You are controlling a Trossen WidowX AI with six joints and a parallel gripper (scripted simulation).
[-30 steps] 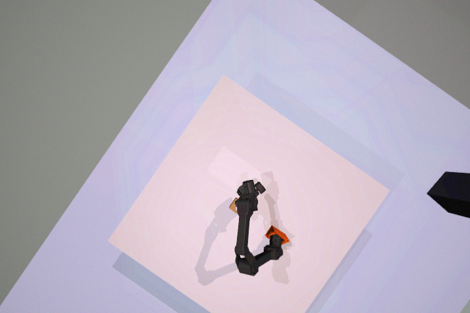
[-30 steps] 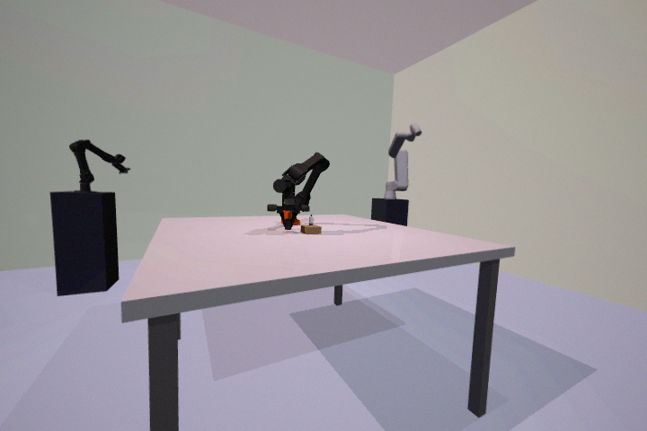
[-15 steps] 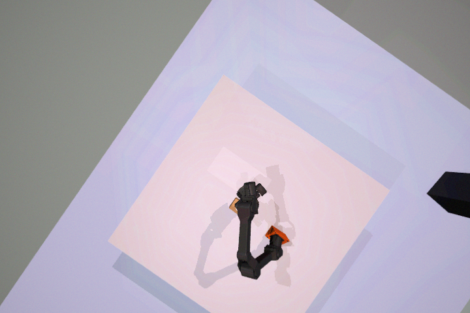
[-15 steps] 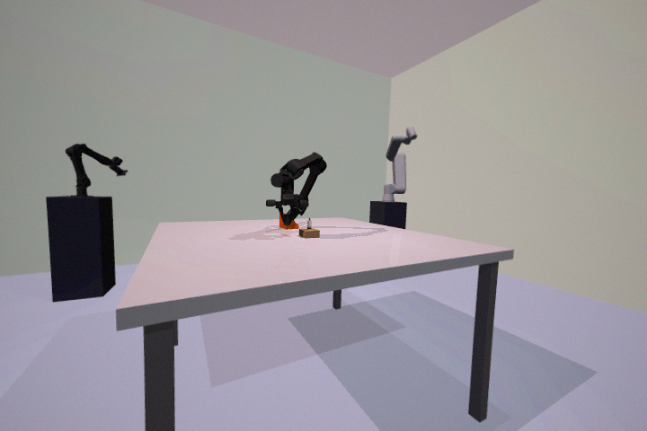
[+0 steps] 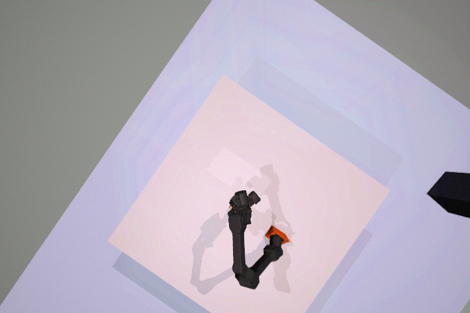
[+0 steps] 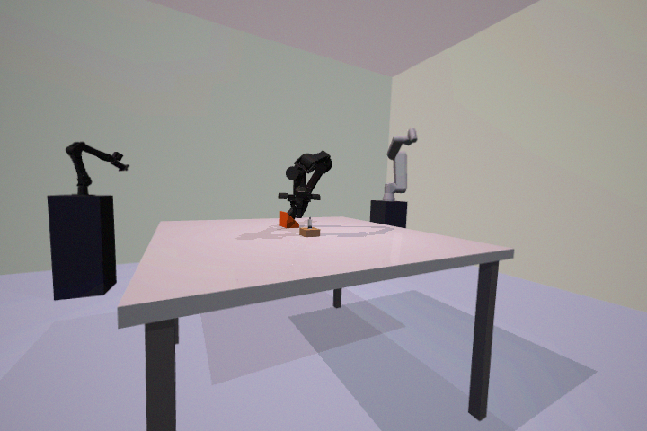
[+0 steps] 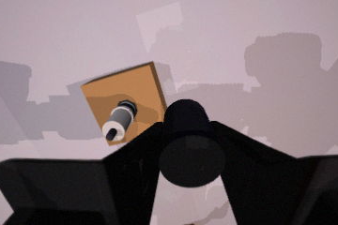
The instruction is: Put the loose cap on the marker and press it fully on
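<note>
Right now the holder block is 6 cm to the left of my gripper tip and 8 cm below it. Round my gripper tip: marker cap (1 cm above).
</note>
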